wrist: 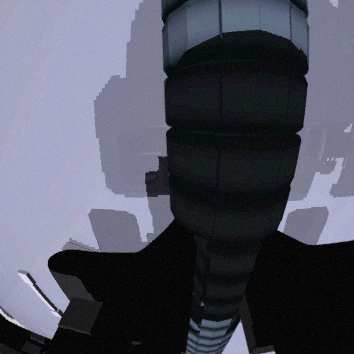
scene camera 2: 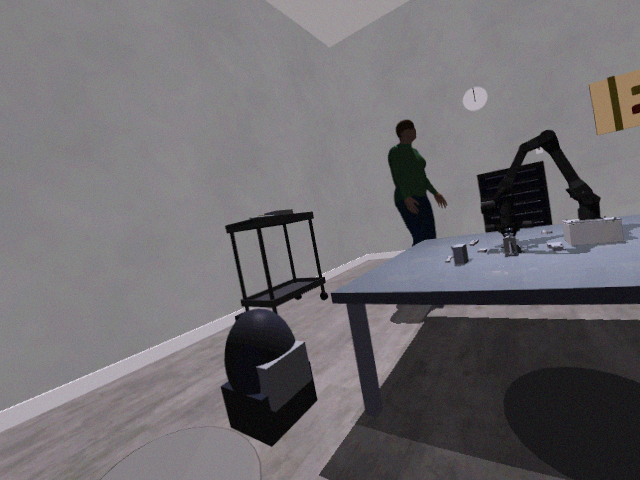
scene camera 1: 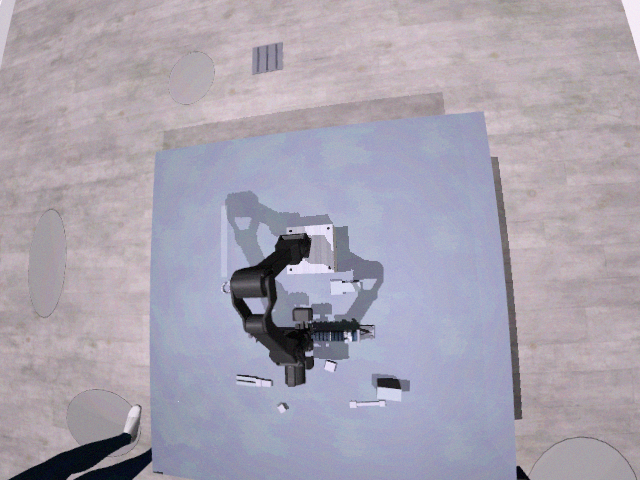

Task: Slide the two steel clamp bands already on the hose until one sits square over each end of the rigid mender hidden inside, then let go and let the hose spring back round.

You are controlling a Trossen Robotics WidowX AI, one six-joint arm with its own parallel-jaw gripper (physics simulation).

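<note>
The dark ribbed hose (scene camera 1: 334, 329) (wrist: 232, 105) lies flat on the blue table (scene camera 1: 413, 214), running left to right. My gripper (scene camera 1: 304, 335) (wrist: 206, 203) (scene camera 2: 510, 234) is shut on the hose near its left end. In the wrist view the hose is pinched narrow between the two black fingers. A paler grey ring (wrist: 235, 21) wraps the hose further along, and I cannot tell whether it is a clamp band. A small pale piece (scene camera 1: 352, 336) sits on the hose near its right end. The mender inside is hidden.
The arm's white base block (scene camera 1: 315, 257) stands behind the hose. Small white parts (scene camera 1: 253, 380) (scene camera 1: 330, 366) (scene camera 1: 367, 404) (scene camera 1: 343, 287) and a block (scene camera 1: 390, 391) lie around it. A person (scene camera 2: 413, 186), a black cart (scene camera 2: 270, 221) and a dark ball on a box (scene camera 2: 258, 348) are off the table.
</note>
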